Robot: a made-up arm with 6 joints.
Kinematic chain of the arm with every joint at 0, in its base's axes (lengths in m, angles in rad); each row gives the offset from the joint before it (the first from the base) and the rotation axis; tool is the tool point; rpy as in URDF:
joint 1: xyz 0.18 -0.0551 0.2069 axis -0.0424 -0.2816 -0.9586
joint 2: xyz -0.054 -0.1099 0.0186 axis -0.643 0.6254 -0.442
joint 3: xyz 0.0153 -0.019 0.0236 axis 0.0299 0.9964 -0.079
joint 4: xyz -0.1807 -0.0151 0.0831 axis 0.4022 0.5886 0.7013
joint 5: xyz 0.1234 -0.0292 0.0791 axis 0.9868 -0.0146 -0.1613
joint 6: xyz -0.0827 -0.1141 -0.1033 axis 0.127 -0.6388 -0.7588
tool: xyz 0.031 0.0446 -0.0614 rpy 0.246 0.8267 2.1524
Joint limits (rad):
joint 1: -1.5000..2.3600
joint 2: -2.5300..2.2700
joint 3: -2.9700..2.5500
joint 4: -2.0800..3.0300
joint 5: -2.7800..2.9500
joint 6: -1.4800..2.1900
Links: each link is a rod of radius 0.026 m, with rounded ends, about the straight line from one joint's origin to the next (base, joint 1, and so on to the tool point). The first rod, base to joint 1, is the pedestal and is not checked.
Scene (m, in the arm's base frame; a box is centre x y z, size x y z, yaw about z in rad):
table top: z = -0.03
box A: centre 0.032 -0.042 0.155 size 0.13 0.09 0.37 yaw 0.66
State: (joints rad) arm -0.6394 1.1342 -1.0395 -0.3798 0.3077 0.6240
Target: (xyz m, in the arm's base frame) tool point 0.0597 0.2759 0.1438
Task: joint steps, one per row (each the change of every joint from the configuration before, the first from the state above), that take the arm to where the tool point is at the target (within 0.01 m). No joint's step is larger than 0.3 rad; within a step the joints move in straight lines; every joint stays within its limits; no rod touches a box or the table.
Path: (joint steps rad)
1: -0.1302 0.0298 0.2925 -0.0773 -0.0623 0.1240
2: -0.1302 0.0297 0.2924 -0.0772 -0.0623 0.1241
3: -0.1303 0.0298 0.2925 -0.0773 -0.0623 0.1240
4: -0.1175 0.1201 0.2543 -0.0676 0.0938 0.0464
5: -0.1174 0.1202 0.2544 -0.0675 0.0939 0.0465
6: -0.1175 0.1201 0.2544 -0.0676 0.0939 0.0465
7: -0.1175 0.1202 0.2544 -0.0676 0.0938 0.0464
8: 0.0446 0.0943 -0.1176 -0.1230 -0.2574 0.0225
9: 0.0445 0.0943 -0.1175 -0.1231 -0.2575 0.0224
10: 0.0446 0.0944 -0.1176 -0.1231 -0.2575 0.0225
11: 0.0446 0.0943 -0.1175 -0.1230 -0.2574 0.0225
12: 0.0446 0.0943 -0.1176 -0.1231 -0.2575 0.0224
13: 0.0445 0.0943 -0.1175 -0.1230 -0.2575 0.0225

